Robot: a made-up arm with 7 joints.
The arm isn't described. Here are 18 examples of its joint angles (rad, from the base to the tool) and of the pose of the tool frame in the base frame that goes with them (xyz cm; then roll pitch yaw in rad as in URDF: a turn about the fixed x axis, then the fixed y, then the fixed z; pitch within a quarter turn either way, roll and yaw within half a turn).
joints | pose
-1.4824 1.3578 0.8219 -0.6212 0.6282 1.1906 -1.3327 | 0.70 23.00 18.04 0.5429 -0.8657 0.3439
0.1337 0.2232 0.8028 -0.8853 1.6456 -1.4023 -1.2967 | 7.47 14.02 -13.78 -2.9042 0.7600 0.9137
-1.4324 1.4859 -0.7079 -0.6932 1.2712 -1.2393 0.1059 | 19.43 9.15 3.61 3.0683 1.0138 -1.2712
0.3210 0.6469 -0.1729 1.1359 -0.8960 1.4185 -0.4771 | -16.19 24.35 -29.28 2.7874 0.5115 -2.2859
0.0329 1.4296 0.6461 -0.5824 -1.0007 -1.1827 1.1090 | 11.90 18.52 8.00 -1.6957 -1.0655 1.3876
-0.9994 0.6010 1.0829 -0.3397 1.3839 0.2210 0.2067 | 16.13 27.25 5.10 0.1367 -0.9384 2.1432
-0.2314 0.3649 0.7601 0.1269 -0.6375 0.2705 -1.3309 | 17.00 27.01 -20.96 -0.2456 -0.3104 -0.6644
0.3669 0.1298 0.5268 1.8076 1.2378 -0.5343 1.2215 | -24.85 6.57 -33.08 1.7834 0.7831 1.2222
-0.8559 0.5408 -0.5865 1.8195 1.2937 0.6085 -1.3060 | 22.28 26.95 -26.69 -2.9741 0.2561 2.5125
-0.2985 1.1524 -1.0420 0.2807 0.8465 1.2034 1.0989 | 14.87 27.00 -23.43 2.8346 -0.3882 -0.3003
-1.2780 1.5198 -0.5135 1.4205 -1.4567 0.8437 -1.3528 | 19.38 40.92 2.49 -0.7242 -0.1782 -0.3682
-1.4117 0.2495 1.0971 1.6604 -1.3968 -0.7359 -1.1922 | 38.07 8.11 -17.97 -1.6861 -0.3959 0.9357
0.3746 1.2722 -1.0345 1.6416 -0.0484 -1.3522 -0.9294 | -9.83 40.13 -12.15 -1.6769 0.6024 -2.9503
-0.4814 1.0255 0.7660 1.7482 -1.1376 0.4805 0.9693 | 9.11 37.17 -23.91 1.0199 0.9394 3.0168
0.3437 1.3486 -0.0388 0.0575 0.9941 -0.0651 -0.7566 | 12.39 30.23 -15.75 -3.0697 0.9611 1.1862
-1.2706 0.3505 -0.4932 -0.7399 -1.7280 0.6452 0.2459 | 17.00 -6.61 2.99 -0.1298 -0.1900 -1.7811
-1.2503 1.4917 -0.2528 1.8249 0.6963 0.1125 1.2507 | 12.54 44.33 1.14 1.6271 -1.1555 1.4571
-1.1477 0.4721 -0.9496 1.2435 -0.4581 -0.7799 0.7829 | 37.20 8.14 -17.99 0.4297 -0.5315 0.1766
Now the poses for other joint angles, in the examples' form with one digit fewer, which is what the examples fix.
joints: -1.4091 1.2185 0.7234 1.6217 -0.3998 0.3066 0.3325
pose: 26.8 37.8 -1.1 -0.544 0.503 1.030
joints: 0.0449 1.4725 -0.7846 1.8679 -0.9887 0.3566 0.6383
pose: -5.4 45.2 1.0 1.598 -0.828 2.097
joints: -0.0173 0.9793 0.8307 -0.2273 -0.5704 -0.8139 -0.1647
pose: 12.1 27.2 1.5 1.355 -1.015 -0.820
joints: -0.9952 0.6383 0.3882 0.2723 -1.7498 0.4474 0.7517
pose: 33.3 19.0 -0.2 -1.226 0.169 0.042
